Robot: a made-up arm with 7 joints. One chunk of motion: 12 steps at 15 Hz.
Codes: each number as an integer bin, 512 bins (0 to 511) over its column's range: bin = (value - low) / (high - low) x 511, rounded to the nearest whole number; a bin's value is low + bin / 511 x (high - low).
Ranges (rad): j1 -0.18..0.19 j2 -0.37..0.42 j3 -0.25..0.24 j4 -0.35..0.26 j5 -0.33..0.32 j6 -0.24..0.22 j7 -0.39..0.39
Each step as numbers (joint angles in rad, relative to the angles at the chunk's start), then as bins.
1 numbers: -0.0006 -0.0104 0.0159 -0.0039 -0.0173 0.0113 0.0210
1 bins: 248 233 277 290 246 279 269
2 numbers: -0.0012 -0.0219 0.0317 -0.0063 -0.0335 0.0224 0.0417
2 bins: 247 225 294 288 233 291 283
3 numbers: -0.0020 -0.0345 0.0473 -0.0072 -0.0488 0.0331 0.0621
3 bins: 246 217 310 287 221 303 296
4 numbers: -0.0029 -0.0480 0.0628 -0.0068 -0.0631 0.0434 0.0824
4 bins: 245 208 326 288 210 315 309
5 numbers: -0.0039 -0.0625 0.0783 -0.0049 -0.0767 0.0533 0.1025
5 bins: 243 199 342 289 199 326 323
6 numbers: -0.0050 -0.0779 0.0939 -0.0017 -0.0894 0.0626 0.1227
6 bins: 242 189 359 292 189 336 336
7 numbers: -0.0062 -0.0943 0.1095 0.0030 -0.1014 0.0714 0.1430
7 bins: 240 178 375 296 180 346 349
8 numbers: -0.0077 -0.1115 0.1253 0.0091 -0.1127 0.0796 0.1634
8 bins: 238 167 391 301 171 355 363
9 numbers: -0.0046 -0.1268 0.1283 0.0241 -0.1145 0.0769 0.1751
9 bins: 242 157 395 313 169 352 370
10 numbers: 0.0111 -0.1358 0.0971 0.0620 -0.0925 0.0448 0.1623
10 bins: 264 151 362 345 187 316 362
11 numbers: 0.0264 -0.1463 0.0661 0.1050 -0.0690 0.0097 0.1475
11 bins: 285 145 330 381 205 277 352
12 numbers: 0.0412 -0.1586 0.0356 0.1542 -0.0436 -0.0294 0.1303
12 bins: 305 137 298 422 225 234 341
